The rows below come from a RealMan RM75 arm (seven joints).
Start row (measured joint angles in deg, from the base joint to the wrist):
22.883 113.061 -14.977 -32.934 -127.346 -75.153 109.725
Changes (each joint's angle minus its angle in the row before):
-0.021 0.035 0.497 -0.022 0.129 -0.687 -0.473
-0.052 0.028 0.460 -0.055 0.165 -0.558 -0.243
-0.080 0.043 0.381 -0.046 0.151 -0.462 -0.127
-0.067 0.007 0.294 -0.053 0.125 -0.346 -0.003
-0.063 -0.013 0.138 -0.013 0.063 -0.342 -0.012
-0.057 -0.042 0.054 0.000 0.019 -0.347 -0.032
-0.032 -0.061 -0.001 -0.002 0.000 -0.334 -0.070
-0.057 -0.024 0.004 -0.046 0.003 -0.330 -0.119
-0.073 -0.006 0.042 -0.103 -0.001 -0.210 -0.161
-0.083 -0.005 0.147 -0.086 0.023 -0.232 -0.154
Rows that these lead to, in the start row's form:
22.862 113.096 -14.480 -32.956 -127.217 -75.840 109.252
22.810 113.124 -14.020 -33.011 -127.052 -76.398 109.009
22.730 113.167 -13.639 -33.057 -126.901 -76.860 108.882
22.663 113.174 -13.345 -33.110 -126.776 -77.206 108.879
22.600 113.161 -13.207 -33.123 -126.713 -77.548 108.867
22.543 113.119 -13.153 -33.123 -126.694 -77.895 108.835
22.511 113.058 -13.154 -33.125 -126.694 -78.229 108.765
22.454 113.034 -13.150 -33.171 -126.691 -78.559 108.646
22.381 113.028 -13.108 -33.274 -126.692 -78.769 108.485
22.298 113.023 -12.961 -33.360 -126.669 -79.001 108.331

